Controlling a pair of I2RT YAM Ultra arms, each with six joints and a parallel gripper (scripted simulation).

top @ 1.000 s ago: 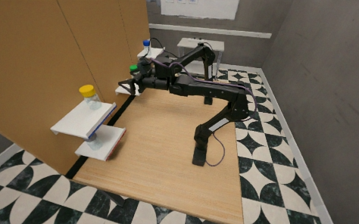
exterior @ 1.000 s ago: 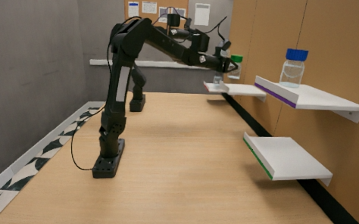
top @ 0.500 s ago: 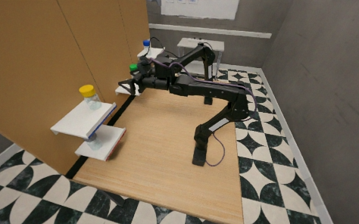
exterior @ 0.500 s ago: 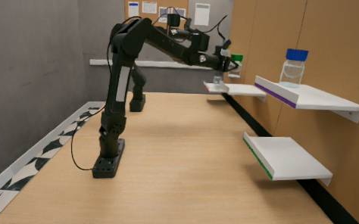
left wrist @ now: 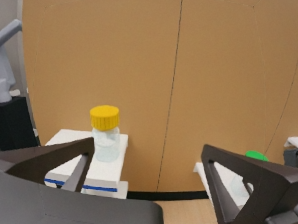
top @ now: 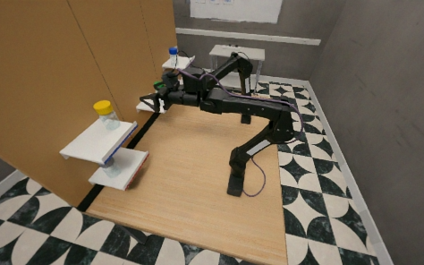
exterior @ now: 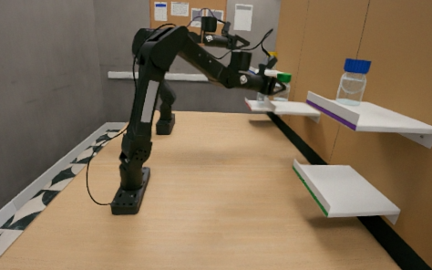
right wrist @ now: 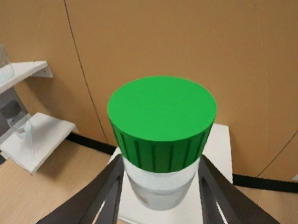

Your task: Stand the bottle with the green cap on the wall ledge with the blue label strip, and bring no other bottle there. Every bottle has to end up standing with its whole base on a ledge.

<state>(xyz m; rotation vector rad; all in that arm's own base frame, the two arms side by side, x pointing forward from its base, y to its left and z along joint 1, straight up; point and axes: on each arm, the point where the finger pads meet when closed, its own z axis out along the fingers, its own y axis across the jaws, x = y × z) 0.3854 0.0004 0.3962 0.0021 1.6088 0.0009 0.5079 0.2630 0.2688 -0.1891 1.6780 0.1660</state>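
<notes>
Now: left hand 25 cm to the left of the green-capped bottle, 16 cm above it and 12 cm short of it. From my left hand the other things lie so: blue-capped bottle: 59 cm to the right, 17 cm ahead, 9 cm below; yellow-capped bottle: 15 cm ahead, 9 cm below, 8 cm to the left.
</notes>
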